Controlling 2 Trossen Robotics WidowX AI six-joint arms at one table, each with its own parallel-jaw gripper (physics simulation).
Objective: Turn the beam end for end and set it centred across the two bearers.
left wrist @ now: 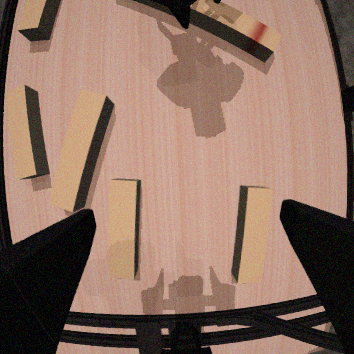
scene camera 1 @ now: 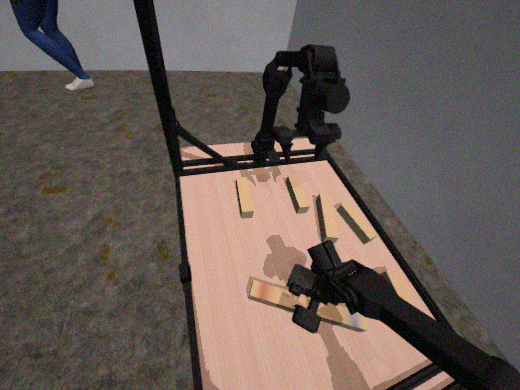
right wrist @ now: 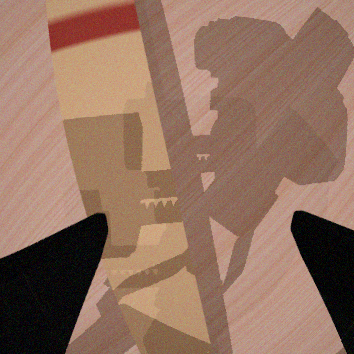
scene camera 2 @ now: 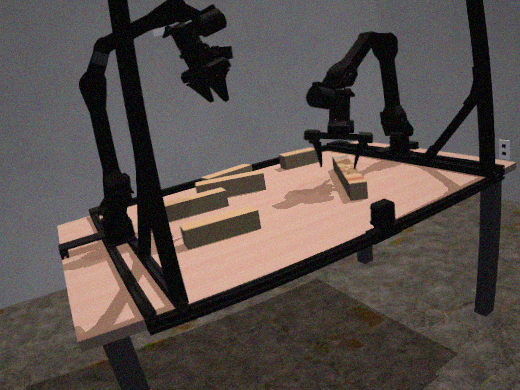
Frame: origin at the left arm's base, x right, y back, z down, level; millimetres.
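Seen in the pictures: left gripper, fingertip midpoint: (left wrist: 188, 214) (scene camera 1: 301, 162) (scene camera 2: 219, 101); right gripper, fingertip midpoint: (left wrist: 201, 13) (right wrist: 201, 222) (scene camera 2: 337, 168); left arm's base, origin of the base link: (left wrist: 184, 333) (scene camera 1: 259, 159) (scene camera 2: 120, 240); right arm's base, origin of the base link: (scene camera 2: 400, 153).
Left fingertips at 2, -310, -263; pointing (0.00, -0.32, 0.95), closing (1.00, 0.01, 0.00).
Note:
Pixels of each thing's top centre, then the offset from my left fingertips to it, as dx, dy, dz.
- long wooden beam, middle of its top: (right wrist: 152, 280) (scene camera 2: 347, 166) (scene camera 1: 309, 304) +45, -327, +238
- block, middle of its top: (left wrist: 34, 2) (scene camera 2: 297, 151) (scene camera 1: 402, 289) -270, -371, +235
The long wooden beam (scene camera 1: 272, 292) (scene camera 2: 349, 181) (left wrist: 234, 31) (right wrist: 102, 80) lies flat on the table, with a red band near one end and a blue one near the other. Two roughly parallel blocks, apparently the bearers, stand apart: one (scene camera 1: 245, 197) (scene camera 2: 222, 230) (left wrist: 255, 232) and another (scene camera 1: 298, 194) (scene camera 2: 197, 204) (left wrist: 123, 220). My right gripper (scene camera 2: 338, 166) (right wrist: 201, 222) is open and empty low over the beam; in the right wrist view one fingertip overlaps the beam's left edge and the other is over the table. My left gripper (scene camera 2: 219, 99) (left wrist: 188, 214) is open and empty, high above the bearers' end.
Two more blocks, one (scene camera 1: 327, 217) (scene camera 2: 232, 184) (left wrist: 80, 150) and a slimmer-looking one (scene camera 1: 356, 222) (left wrist: 21, 135), lie beside the bearers. Another block (scene camera 1: 402, 287) (scene camera 2: 299, 159) (left wrist: 32, 14) lies beyond the beam's blue end. A black frame rail (scene camera 1: 183, 240) (scene camera 2: 280, 277) edges the table.

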